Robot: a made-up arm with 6 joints. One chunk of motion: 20 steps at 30 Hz.
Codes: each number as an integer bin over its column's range. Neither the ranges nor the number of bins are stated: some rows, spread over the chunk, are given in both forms.
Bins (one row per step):
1: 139 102 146 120 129 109
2: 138 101 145 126 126 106
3: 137 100 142 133 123 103
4: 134 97 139 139 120 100
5: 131 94 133 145 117 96
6: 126 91 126 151 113 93
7: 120 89 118 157 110 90
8: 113 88 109 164 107 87
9: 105 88 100 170 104 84
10: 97 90 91 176 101 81
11: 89 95 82 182 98 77
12: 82 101 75 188 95 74
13: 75 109 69 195 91 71
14: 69 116 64 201 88 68
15: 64 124 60 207 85 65
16: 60 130 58 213 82 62
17: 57 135 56 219 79 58
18: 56 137 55 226 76 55
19: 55 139 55 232 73 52
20: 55 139 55 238 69 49
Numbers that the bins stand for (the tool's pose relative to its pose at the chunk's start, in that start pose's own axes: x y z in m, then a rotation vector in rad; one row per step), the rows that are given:
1: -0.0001 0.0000 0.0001 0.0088 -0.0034 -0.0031
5: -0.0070 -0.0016 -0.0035 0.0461 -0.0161 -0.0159
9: -0.0294 -0.0027 -0.0125 0.0833 -0.0299 -0.0276
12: -0.0493 -0.0002 -0.0194 0.1102 -0.0394 -0.0375
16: -0.0682 0.0055 -0.0241 0.1474 -0.0532 -0.0492
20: -0.0725 0.0073 -0.0249 0.1847 -0.0669 -0.0620
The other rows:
2: -0.0009 -0.0002 -0.0002 0.0178 -0.0066 -0.0061
3: -0.0018 -0.0004 -0.0010 0.0282 -0.0098 -0.0090
4: -0.0044 -0.0010 -0.0018 0.0371 -0.0129 -0.0120
6: -0.0113 -0.0022 -0.0054 0.0550 -0.0204 -0.0188
7: -0.0165 -0.0025 -0.0076 0.0640 -0.0235 -0.0218
8: -0.0225 -0.0027 -0.0101 0.0744 -0.0267 -0.0247
10: -0.0363 -0.0024 -0.0150 0.0923 -0.0331 -0.0306
11: -0.0432 -0.0014 -0.0175 0.1012 -0.0362 -0.0345
13: -0.0553 0.0014 -0.0211 0.1206 -0.0436 -0.0404
14: -0.0605 0.0027 -0.0224 0.1295 -0.0468 -0.0433
15: -0.0648 0.0043 -0.0235 0.1385 -0.0500 -0.0463
17: -0.0708 0.0065 -0.0246 0.1564 -0.0564 -0.0531
18: -0.0717 0.0069 -0.0249 0.1668 -0.0595 -0.0561
19: -0.0725 0.0073 -0.0249 0.1757 -0.0627 -0.0590

